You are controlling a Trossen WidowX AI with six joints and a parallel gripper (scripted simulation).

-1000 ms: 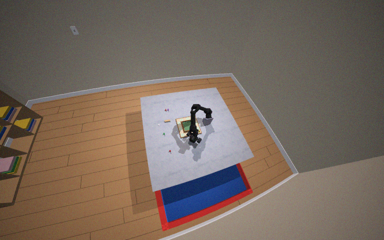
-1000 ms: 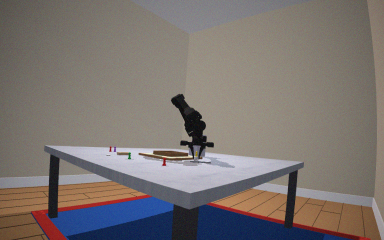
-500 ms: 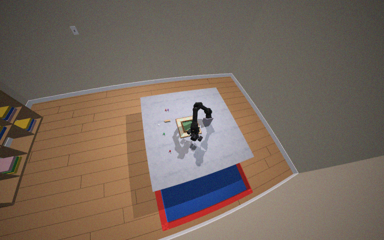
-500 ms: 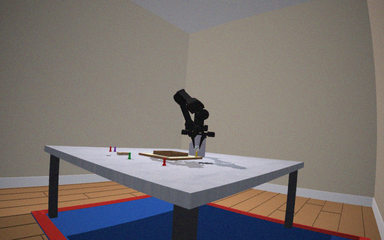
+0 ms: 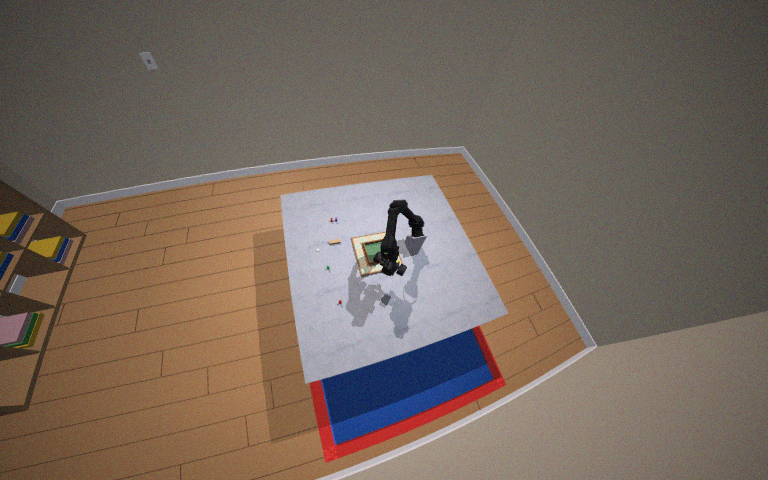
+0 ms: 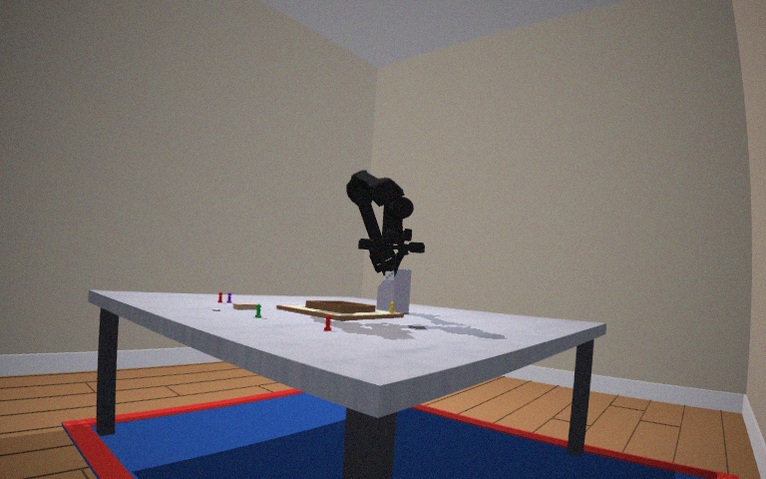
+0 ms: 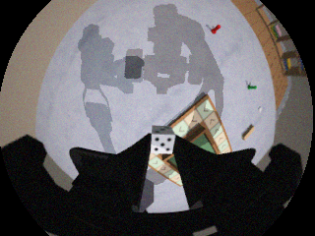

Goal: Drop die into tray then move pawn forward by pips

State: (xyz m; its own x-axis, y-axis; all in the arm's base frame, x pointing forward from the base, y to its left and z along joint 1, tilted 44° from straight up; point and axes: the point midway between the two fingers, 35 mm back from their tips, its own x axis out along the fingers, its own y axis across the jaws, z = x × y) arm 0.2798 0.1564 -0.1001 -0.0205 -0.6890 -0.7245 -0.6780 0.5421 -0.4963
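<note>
My gripper tip is 12 cm past the yellow pawn, 10 cm above it and 7 cm to the left of it. Also, from my gripper tip: green pawn 33 cm ahead, 16 cm to the right, 11 cm below; then green dice tray 19 cm to the right, 12 cm below, 1 cm behind; then white die right at my gripper tip.
</note>
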